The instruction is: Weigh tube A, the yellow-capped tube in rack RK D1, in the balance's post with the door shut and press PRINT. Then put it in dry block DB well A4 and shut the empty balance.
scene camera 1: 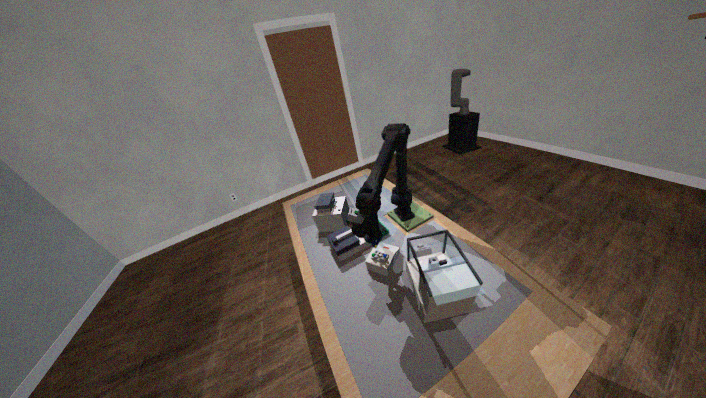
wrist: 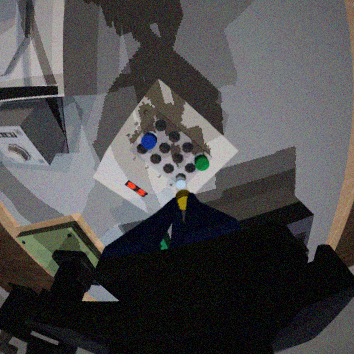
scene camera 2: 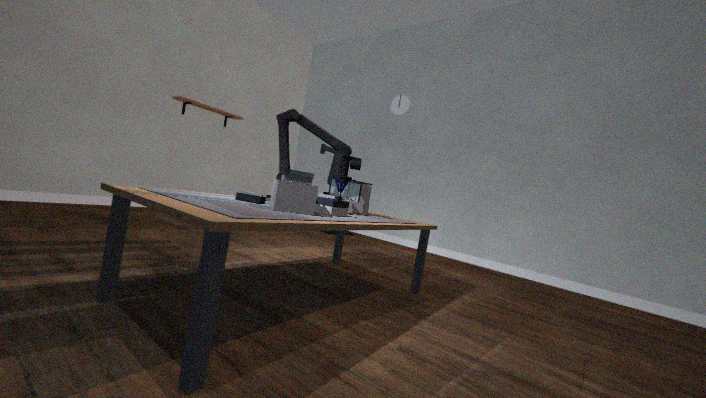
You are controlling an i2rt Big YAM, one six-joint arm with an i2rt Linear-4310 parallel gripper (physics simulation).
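Note:
My gripper (wrist: 184, 201): carrying a tube A, tube touching nothing else. Glass-box balance (wrist: 55, 55) in sight, PRINT button (wrist: 40, 133) too.

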